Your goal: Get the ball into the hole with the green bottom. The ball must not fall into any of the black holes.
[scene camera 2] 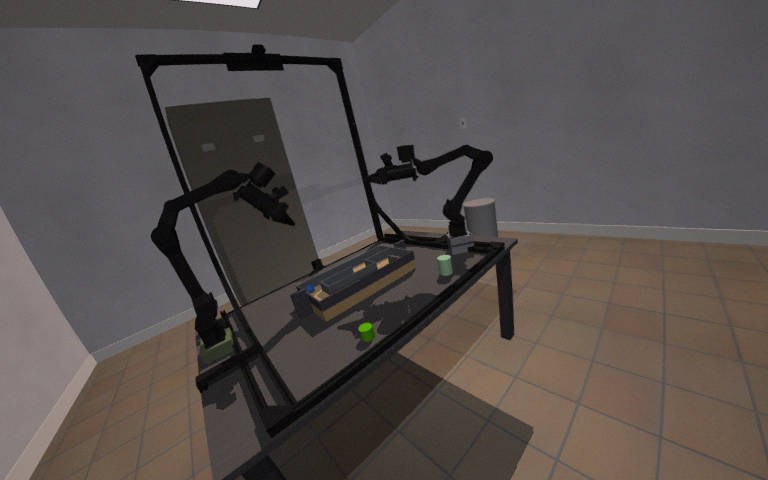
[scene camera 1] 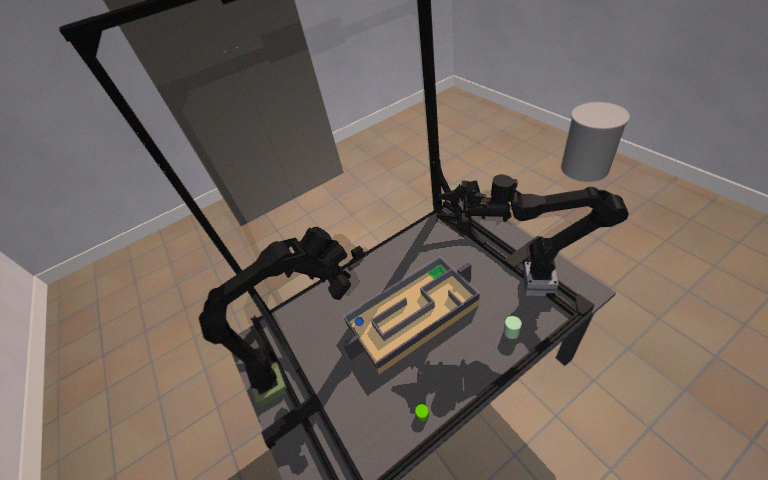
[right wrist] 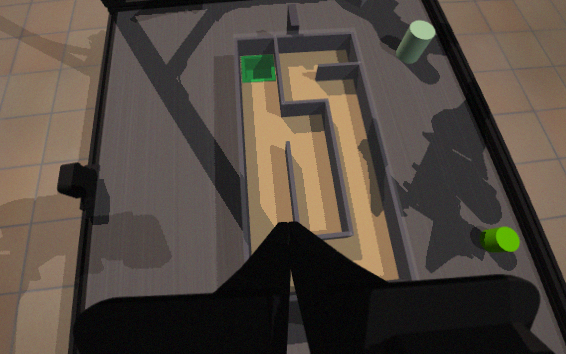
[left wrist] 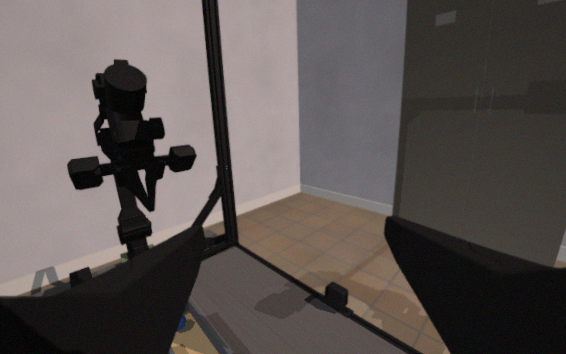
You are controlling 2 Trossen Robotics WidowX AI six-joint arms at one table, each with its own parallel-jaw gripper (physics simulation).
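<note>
A blue ball [scene camera 1: 359,321] [scene camera 2: 309,288] [left wrist: 180,323] lies on the tan floor of the walled maze box [scene camera 1: 430,332] [scene camera 2: 368,291] [right wrist: 320,43], in its left-end corner in scene camera 1. The green-bottomed hole [scene camera 1: 437,272] [right wrist: 258,68] is at the far end of the same long side. Black holes do not show in the right wrist view. My right gripper [scene camera 2: 293,224] [left wrist: 152,210] [right wrist: 287,231] is shut and empty, above the ball's end of the box; its fingers hide the ball from the right wrist view. My left gripper [scene camera 2: 370,178] [left wrist: 295,230] is open and empty, high beyond the green-hole end.
A handle [scene camera 1: 465,272] [right wrist: 293,20] sticks out of the box's green-hole end, another [scene camera 1: 352,345] out of the ball's end. A pale green cylinder [scene camera 1: 512,327] [scene camera 2: 445,264] [right wrist: 416,42] and a bright green cylinder [scene camera 1: 421,412] [scene camera 2: 366,332] [right wrist: 500,239] stand beside the box. Black frame posts [scene camera 1: 428,113] rise at the back.
</note>
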